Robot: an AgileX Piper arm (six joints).
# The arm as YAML. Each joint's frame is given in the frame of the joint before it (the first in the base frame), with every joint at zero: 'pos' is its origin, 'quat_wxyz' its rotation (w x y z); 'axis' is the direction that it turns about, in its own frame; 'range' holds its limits. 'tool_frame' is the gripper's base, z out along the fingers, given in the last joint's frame.
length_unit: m
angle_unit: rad
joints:
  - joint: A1
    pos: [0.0, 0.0, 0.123]
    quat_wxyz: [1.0, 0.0, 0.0, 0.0]
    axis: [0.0, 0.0, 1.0]
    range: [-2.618, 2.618]
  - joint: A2
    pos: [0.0, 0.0, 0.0]
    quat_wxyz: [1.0, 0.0, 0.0, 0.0]
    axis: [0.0, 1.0, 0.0]
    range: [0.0, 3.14]
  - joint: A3
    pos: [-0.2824, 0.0, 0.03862]
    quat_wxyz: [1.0, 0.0, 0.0, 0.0]
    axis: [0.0, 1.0, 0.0]
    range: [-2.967, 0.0]
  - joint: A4
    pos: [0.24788, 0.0, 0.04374]
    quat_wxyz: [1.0, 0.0, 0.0, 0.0]
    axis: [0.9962, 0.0, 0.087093]
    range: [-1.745, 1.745]
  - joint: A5
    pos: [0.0, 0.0, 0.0]
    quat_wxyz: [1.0, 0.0, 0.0, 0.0]
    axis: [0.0, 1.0, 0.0]
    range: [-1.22, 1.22]
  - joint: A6
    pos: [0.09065, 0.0, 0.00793]
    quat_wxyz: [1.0, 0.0, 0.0, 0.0]
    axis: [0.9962, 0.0, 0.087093]
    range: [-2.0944, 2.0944]
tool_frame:
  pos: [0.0, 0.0, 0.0]
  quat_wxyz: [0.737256, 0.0, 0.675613, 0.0]
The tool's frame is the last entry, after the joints.
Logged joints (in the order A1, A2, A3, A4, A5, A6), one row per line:
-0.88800 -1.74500 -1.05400 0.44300 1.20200 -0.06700
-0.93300 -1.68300 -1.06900 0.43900 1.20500 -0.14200
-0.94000 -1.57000 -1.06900 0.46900 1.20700 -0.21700
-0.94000 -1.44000 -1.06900 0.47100 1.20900 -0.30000
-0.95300 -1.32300 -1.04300 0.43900 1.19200 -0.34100
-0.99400 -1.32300 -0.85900 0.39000 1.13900 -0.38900
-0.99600 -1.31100 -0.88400 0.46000 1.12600 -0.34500
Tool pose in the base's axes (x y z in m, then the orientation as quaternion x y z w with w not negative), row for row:
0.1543 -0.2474 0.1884 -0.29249 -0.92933 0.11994 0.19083
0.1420 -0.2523 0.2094 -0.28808 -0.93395 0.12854 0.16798
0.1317 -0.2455 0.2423 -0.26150 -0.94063 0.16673 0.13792
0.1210 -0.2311 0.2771 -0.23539 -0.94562 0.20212 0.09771
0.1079 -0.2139 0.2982 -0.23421 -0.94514 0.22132 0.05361
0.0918 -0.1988 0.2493 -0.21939 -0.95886 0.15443 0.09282
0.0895 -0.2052 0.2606 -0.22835 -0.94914 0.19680 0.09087
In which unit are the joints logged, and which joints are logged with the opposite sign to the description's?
The joints are logged in radians. Opposite sign: A2, A4.
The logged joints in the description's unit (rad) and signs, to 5 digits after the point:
-0.88800 1.74500 -1.05400 -0.44300 1.20200 -0.06700
-0.93300 1.68300 -1.06900 -0.43900 1.20500 -0.14200
-0.94000 1.57000 -1.06900 -0.46900 1.20700 -0.21700
-0.94000 1.44000 -1.06900 -0.47100 1.20900 -0.30000
-0.95300 1.32300 -1.04300 -0.43900 1.19200 -0.34100
-0.99400 1.32300 -0.85900 -0.39000 1.13900 -0.38900
-0.99600 1.31100 -0.88400 -0.46000 1.12600 -0.34500

